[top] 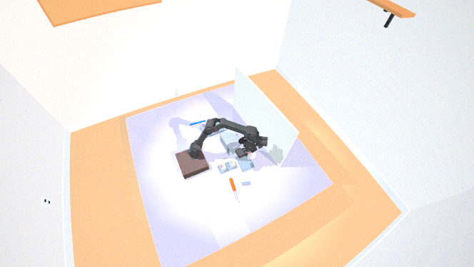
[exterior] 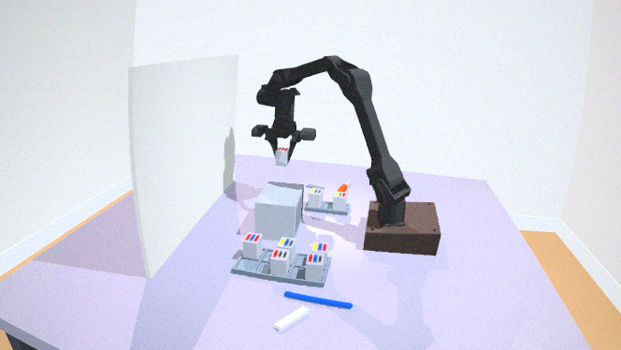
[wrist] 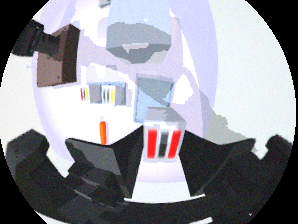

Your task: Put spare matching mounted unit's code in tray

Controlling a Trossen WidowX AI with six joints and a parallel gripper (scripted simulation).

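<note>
Right now the light blue tray is 120 mm below my gripper tip, 10 mm to the left of it and 10 mm behind it. The rest, counted from my gripper tip: white spare 20 mm above; then grey mounted unit 200 mm to the left, 80 mm below, 20 mm behind; then rack 140 mm behind, 120 mm below, 40 mm to the left.
</note>
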